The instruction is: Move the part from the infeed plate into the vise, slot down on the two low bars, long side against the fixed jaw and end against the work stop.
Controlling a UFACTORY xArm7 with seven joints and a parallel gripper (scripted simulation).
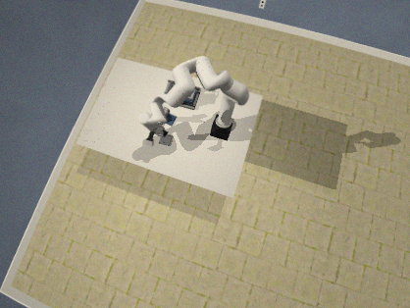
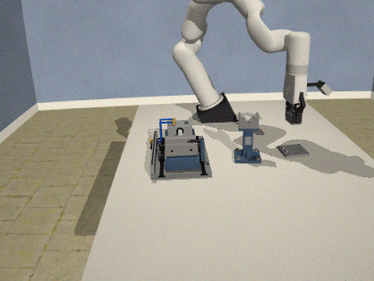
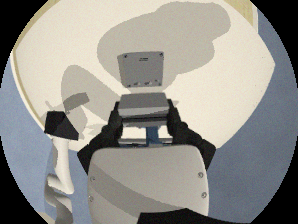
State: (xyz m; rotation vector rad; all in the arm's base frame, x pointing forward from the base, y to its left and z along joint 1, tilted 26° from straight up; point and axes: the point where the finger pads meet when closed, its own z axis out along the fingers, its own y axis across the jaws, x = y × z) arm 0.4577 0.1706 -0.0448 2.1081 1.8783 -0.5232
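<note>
Now: hand 10 mm to the right of the infeed plate and 140 mm above it. The rest, counted from my hand: V-block post (170 mm to the right, 80 mm below); part (right at my hand); air cylinder (150 mm behind, 380 mm to the right, 60 mm below).
</note>
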